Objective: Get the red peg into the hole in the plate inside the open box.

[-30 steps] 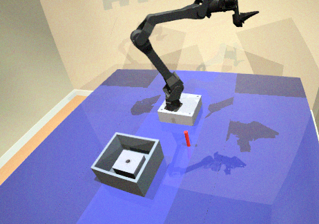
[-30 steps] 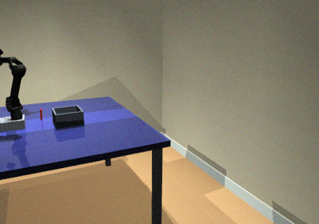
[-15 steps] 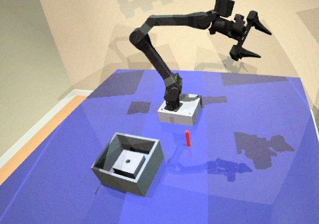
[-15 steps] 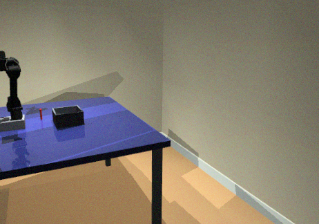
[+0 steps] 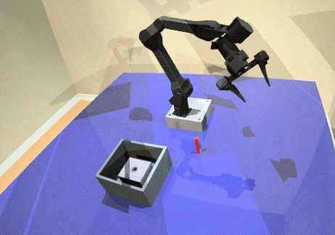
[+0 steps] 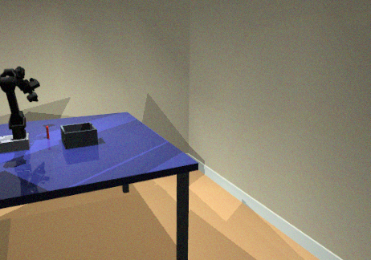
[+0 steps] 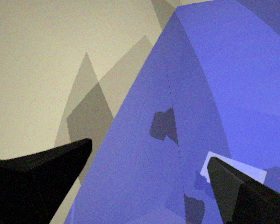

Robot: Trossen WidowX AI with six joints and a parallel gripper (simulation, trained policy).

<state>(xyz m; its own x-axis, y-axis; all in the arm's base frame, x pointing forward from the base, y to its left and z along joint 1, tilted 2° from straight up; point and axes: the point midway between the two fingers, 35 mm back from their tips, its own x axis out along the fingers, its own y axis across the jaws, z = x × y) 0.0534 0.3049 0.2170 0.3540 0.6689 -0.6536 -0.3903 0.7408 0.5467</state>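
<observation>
Right now my gripper tip is 80 mm short of the red peg, 190 mm to the left of it and 200 mm above it. Round my gripper tip: plate: 280 mm ahead, 330 mm to the right, 200 mm below; grey box: 280 mm ahead, 330 mm to the right, 220 mm below.
</observation>
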